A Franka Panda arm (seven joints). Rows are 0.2 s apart.
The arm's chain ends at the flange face. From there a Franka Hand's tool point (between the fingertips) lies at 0.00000 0.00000 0.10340 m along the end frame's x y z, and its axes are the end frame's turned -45 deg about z.
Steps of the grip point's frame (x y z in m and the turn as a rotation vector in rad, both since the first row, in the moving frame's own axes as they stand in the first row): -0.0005, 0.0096, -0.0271, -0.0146, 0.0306, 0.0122; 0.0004, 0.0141, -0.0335, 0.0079, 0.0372, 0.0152; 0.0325, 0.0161, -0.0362, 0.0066, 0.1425, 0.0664; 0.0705, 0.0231, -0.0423, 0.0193, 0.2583, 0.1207
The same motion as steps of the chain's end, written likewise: 0.0031, 0.0083, -0.0270, 0.0113, 0.0320, 0.0122; 0.0081, 0.0130, -0.0334, 0.0319, 0.0207, 0.0152; 0.0241, -0.0011, -0.0352, 0.1054, 0.0961, 0.0664; 0.0477, -0.0145, -0.0389, 0.1963, 0.1690, 0.1207
